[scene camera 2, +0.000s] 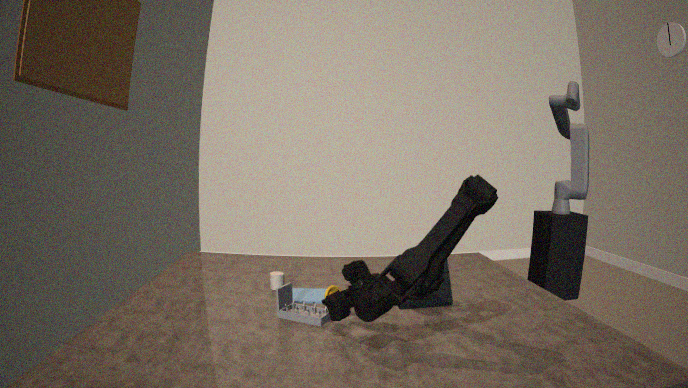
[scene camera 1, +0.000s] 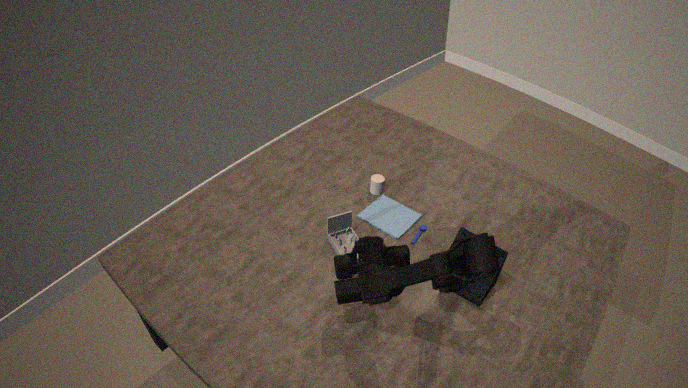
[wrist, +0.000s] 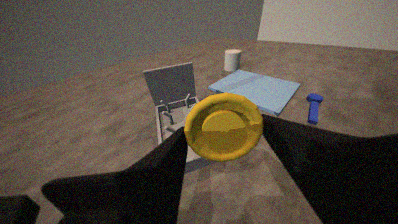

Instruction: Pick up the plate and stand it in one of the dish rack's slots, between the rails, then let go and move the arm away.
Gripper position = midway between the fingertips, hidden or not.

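Observation:
Gripper [scene camera 1: 367, 245] carrying a yellow plate [wrist: 223, 127]. Gripper also in scene camera 2 [scene camera 2: 331, 297] and in the wrist view [wrist: 221, 125]. Yellow plate hidden by the gripper in scene camera 1. Grey dish rack [scene camera 1: 341, 236] present too.

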